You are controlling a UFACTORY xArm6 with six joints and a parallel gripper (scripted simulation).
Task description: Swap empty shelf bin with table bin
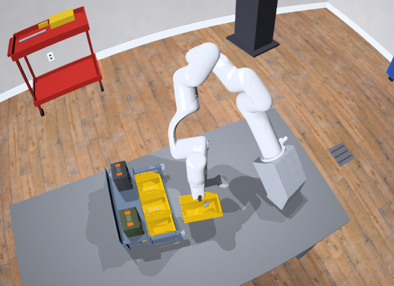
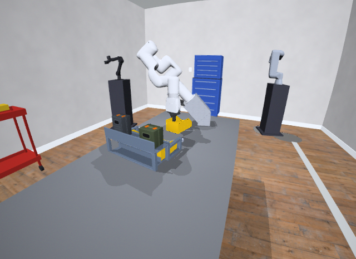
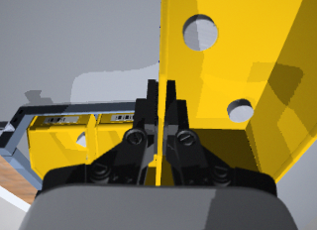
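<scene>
My gripper is now 9 cm short of the shelf lip, 9 cm to the left of it and 14 cm above it. Also, from my hand: olive box 31 cm ahead, 6 cm to the right; dark grey box 22 cm ahead, 27 cm to the right, 1 cm above.
</scene>
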